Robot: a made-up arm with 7 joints.
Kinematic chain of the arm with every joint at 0, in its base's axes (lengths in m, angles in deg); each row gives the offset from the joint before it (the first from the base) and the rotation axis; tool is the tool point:
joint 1: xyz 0 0 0.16 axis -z
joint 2: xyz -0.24 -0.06 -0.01 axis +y
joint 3: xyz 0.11 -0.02 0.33 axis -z
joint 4: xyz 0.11 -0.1 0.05 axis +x
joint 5: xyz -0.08 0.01 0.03 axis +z
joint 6: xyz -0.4 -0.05 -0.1 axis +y
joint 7: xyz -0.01 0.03 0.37 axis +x
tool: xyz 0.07 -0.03 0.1
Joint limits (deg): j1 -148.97..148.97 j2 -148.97..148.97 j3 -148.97..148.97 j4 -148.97..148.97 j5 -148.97..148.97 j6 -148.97..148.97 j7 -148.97..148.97
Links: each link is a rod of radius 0.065 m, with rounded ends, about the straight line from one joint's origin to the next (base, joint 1, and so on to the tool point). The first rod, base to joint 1, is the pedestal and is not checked.
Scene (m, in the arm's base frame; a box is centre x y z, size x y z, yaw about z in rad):
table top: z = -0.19
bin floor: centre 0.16 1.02 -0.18 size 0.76 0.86 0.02 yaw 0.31
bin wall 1: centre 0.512 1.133 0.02 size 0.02 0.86 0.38 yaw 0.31
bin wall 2: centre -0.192 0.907 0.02 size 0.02 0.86 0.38 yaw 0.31
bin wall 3: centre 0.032 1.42 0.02 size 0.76 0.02 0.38 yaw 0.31
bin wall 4: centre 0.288 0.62 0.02 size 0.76 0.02 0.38 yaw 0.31
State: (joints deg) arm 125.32 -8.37 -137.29 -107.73 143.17 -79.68 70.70
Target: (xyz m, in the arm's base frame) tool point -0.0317 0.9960 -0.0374
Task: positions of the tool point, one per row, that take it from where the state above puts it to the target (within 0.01 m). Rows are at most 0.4 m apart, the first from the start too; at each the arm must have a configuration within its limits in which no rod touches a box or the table.
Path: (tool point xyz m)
1: 0.6550 0.7292 0.5937
2: 0.4637 0.9371 0.3864
3: 0.2178 1.0283 0.1688
4: -0.0318 0.9960 -0.0375

